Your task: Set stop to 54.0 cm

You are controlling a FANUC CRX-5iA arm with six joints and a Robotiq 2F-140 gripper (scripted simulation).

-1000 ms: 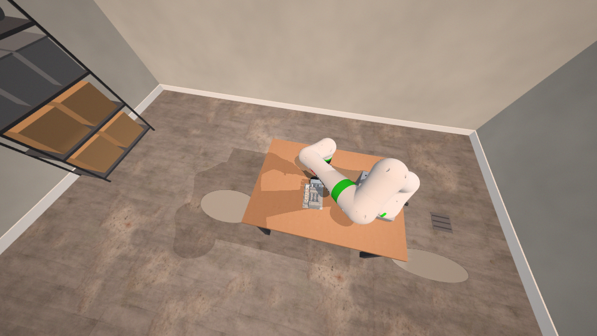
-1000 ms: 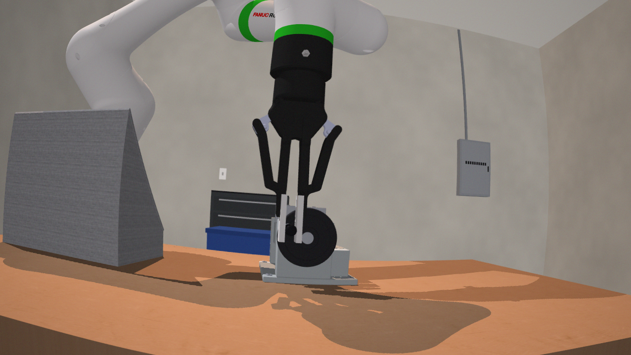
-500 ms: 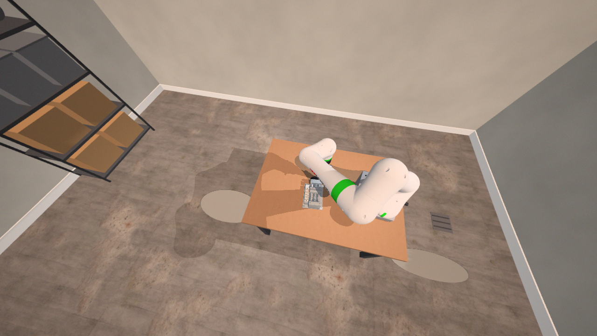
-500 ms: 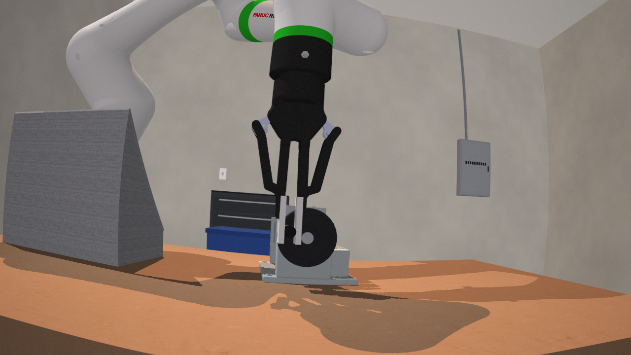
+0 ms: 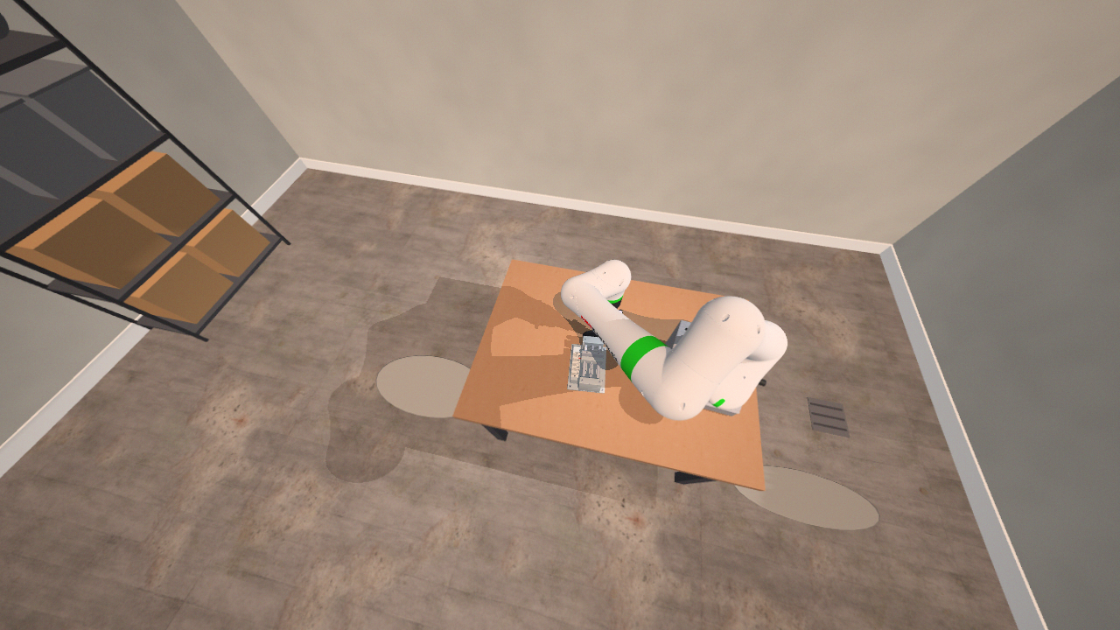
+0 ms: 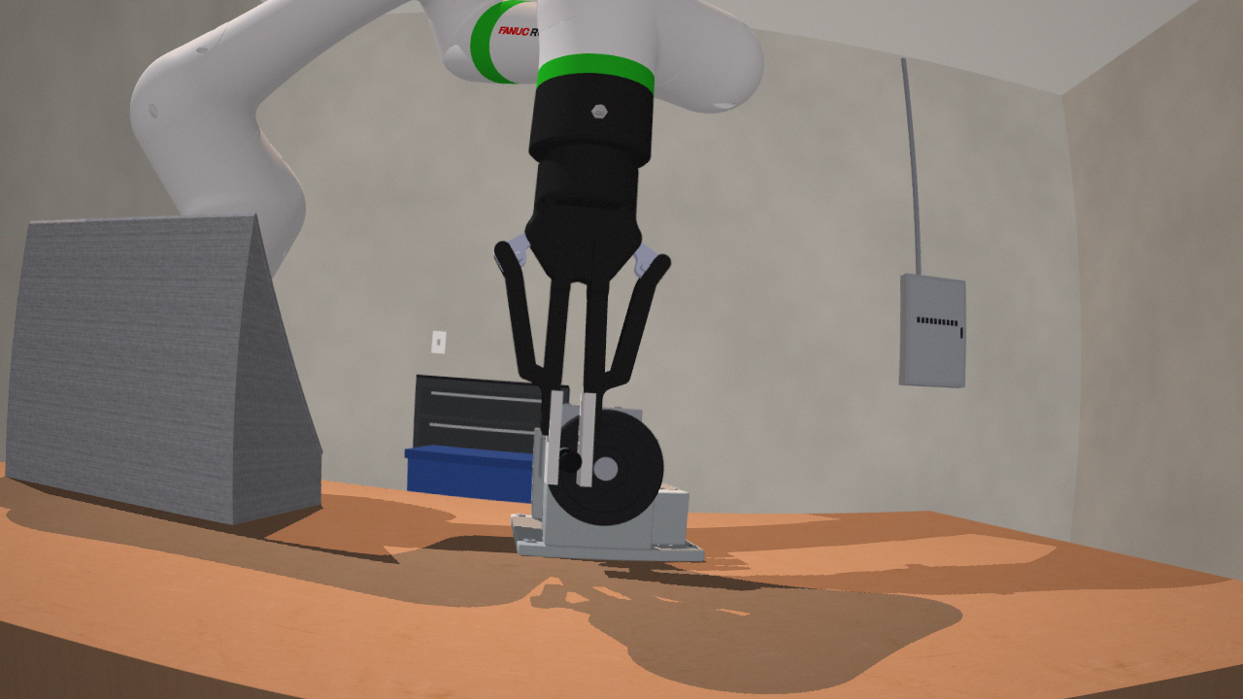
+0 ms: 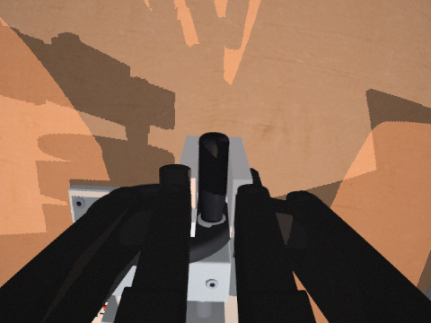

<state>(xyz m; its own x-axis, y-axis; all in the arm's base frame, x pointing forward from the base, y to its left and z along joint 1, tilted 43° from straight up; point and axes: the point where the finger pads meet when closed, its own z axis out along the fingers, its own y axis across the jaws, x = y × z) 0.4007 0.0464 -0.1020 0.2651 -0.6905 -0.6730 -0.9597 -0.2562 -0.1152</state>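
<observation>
The sliding stop block is 10 mm ahead of my hand, 140 mm to the left of it and 10 mm below it. Also, from my hand: black handwheel: 20 mm to the left, 20 mm below; black crank knob: 20 mm below.
</observation>
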